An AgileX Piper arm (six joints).
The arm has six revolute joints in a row. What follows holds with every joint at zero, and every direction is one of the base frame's. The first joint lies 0.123 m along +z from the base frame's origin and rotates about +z. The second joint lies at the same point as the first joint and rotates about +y. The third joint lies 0.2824 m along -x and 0.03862 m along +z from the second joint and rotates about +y. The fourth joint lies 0.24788 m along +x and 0.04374 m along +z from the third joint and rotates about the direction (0.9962, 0, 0.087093). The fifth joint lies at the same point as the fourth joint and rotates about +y. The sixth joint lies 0.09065 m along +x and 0.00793 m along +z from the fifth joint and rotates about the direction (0.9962, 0, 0.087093). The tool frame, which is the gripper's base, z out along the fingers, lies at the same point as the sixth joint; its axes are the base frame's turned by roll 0, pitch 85.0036 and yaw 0 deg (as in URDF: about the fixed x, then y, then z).
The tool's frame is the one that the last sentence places.
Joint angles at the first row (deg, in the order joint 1, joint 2, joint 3, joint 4, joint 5, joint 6):
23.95, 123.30, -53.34, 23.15, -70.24, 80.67
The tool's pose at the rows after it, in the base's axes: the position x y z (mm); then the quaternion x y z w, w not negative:
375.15, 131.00, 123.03, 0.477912, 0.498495, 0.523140, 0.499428
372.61, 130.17, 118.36, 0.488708, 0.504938, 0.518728, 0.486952
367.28, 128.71, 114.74, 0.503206, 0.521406, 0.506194, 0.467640
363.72, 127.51, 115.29, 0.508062, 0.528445, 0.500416, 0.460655
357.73, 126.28, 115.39, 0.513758, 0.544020, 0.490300, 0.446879
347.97, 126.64, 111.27, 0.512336, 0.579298, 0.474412, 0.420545
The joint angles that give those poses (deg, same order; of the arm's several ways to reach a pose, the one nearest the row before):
24.06, 123.30, -52.83, 22.98, -69.90, 80.79
24.06, 123.30, -52.08, 22.98, -68.64, 81.82
24.07, 122.33, -50.59, 22.92, -65.49, 82.39
24.06, 121.41, -49.62, 22.92, -64.11, 82.39
24.06, 119.98, -48.07, 22.46, -61.54, 82.33
24.06, 118.49, -45.78, 20.00, -57.52, 82.33

